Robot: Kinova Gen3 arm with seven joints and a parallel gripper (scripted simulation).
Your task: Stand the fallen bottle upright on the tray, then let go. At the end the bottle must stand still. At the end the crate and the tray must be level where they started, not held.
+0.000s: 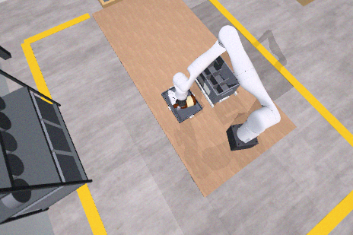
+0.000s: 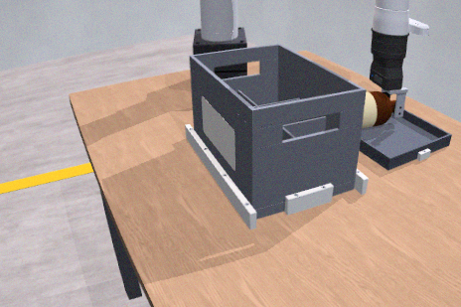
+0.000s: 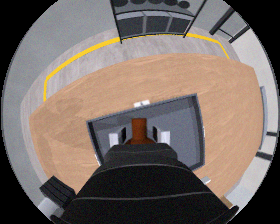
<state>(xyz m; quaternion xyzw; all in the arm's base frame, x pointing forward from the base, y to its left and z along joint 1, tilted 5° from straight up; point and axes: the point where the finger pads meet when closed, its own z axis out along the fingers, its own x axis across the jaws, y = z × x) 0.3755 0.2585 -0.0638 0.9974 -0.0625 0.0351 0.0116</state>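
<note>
My gripper is now 1 cm past the brown bottle, 5 cm to the left of it and 1 cm above it. From my hand the other things lie so: dark grey tray (2 cm ahead, 5 cm to the right, 4 cm below); dark grey crate (4 cm ahead, 32 cm to the right, 4 cm above).
</note>
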